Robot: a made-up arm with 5 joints. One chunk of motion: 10 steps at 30 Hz.
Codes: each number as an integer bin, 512 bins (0 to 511) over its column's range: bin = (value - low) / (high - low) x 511, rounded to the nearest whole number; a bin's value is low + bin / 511 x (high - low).
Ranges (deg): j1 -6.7..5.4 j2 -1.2..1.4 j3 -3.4..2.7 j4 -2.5..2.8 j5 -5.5..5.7
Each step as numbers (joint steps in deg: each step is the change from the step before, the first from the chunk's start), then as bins.
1 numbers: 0.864 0.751 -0.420 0.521 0.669
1 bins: 319 383 250 291 281
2 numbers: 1.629 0.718 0.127 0.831 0.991
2 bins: 352 377 295 321 296
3 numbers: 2.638 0.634 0.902 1.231 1.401
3 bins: 394 360 360 360 315
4 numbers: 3.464 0.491 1.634 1.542 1.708
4 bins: 429 332 422 390 329
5 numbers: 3.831 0.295 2.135 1.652 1.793
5 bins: 445 294 464 400 333
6 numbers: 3.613 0.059 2.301 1.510 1.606
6 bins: 436 247 478 387 324
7 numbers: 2.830 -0.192 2.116 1.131 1.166
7 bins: 402 198 462 350 304
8 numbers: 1.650 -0.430 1.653 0.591 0.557
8 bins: 353 151 423 298 276
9 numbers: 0.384 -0.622 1.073 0.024 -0.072
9 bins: 299 114 375 243 248
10 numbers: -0.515 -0.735 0.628 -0.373 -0.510
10 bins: 261 91 337 205 228
